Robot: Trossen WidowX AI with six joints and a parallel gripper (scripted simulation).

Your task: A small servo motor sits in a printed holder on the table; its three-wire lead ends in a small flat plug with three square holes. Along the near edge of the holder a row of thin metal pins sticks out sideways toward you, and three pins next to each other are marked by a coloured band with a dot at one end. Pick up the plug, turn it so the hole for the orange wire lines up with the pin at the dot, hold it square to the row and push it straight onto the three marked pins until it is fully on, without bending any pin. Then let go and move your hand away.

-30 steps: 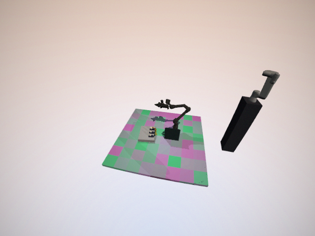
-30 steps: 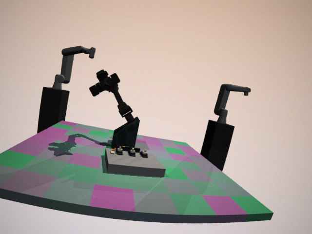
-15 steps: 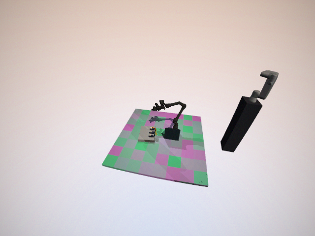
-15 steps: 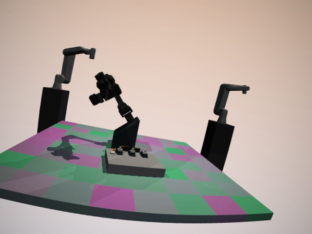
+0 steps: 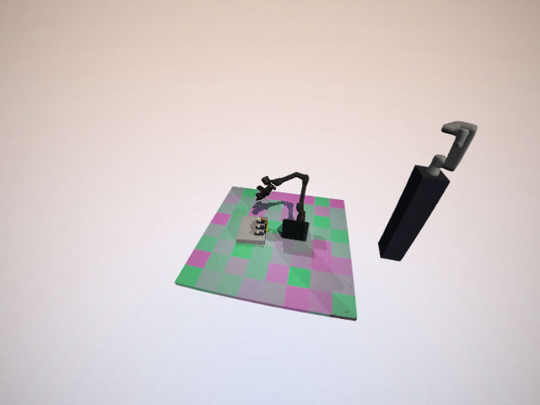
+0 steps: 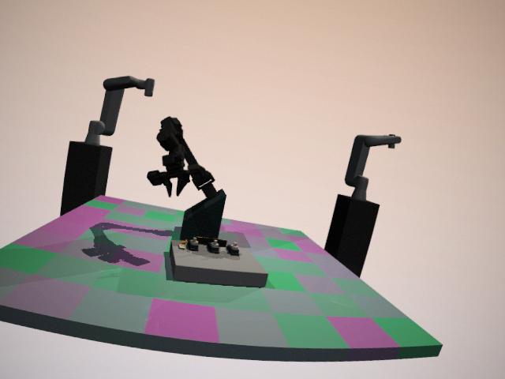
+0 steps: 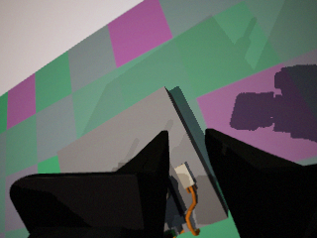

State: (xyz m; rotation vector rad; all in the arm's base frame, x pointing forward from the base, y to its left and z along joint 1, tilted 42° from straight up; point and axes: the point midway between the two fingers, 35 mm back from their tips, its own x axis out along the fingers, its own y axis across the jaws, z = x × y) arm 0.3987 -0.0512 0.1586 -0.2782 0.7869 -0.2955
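Right now the yellow band is 15 cm below my gripper tip, 12 cm behind it and 11 cm to the left of it. From my gripper tip the other things lie so: pin strip: 16 cm to the left, 16 cm below, 12 cm behind; grey holder: 20 cm below, 19 cm to the left, 3 cm ahead.
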